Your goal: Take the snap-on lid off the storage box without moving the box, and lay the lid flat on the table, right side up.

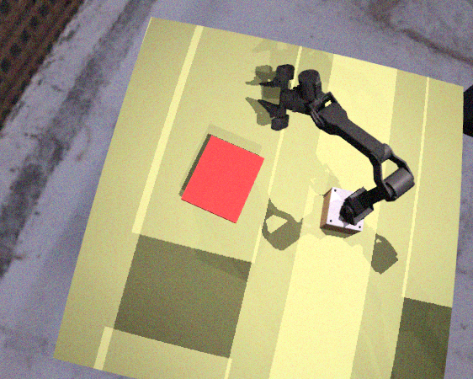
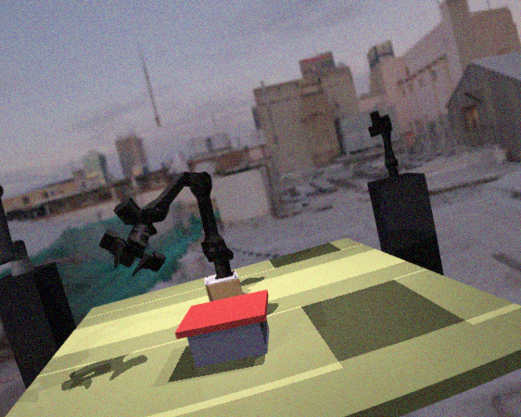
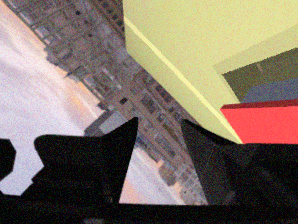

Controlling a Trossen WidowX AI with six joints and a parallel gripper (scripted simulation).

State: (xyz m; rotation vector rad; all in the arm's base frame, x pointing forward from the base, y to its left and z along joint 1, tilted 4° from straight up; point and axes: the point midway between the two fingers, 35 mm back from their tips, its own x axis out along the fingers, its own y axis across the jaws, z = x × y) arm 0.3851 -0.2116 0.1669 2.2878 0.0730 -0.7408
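Right now my gripper tip is 24 cm to the right of the red lid, 17 cm above it and 2 cm short of it. From my gripper tip the other things lie so: storage box 24 cm to the left, 22 cm below, 2 cm ahead.
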